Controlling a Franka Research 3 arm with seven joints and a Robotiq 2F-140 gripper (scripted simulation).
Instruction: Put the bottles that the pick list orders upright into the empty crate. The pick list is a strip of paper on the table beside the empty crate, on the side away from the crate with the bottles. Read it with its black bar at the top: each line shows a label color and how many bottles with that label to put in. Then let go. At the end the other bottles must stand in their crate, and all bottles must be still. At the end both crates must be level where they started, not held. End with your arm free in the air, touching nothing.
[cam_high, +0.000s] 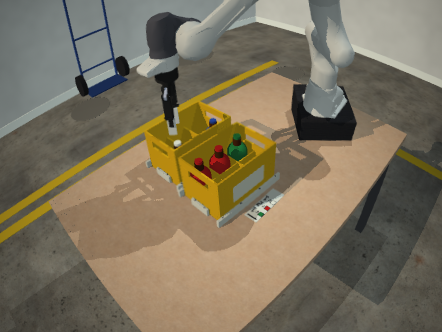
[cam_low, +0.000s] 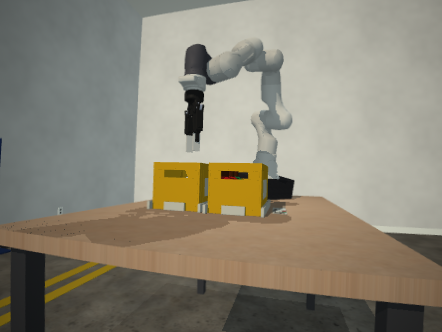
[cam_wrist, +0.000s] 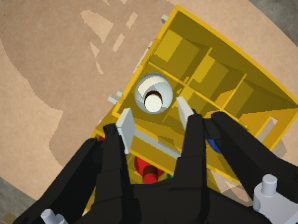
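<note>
My hand is 160 mm above the white-capped bottle. Round my hand: red-label bottle 160 mm below, 130 mm to the left, 90 mm behind; blue-label bottle 170 mm behind, 160 mm below, 20 mm to the right; green bottle 180 mm behind, 160 mm below, 120 mm to the left.
</note>
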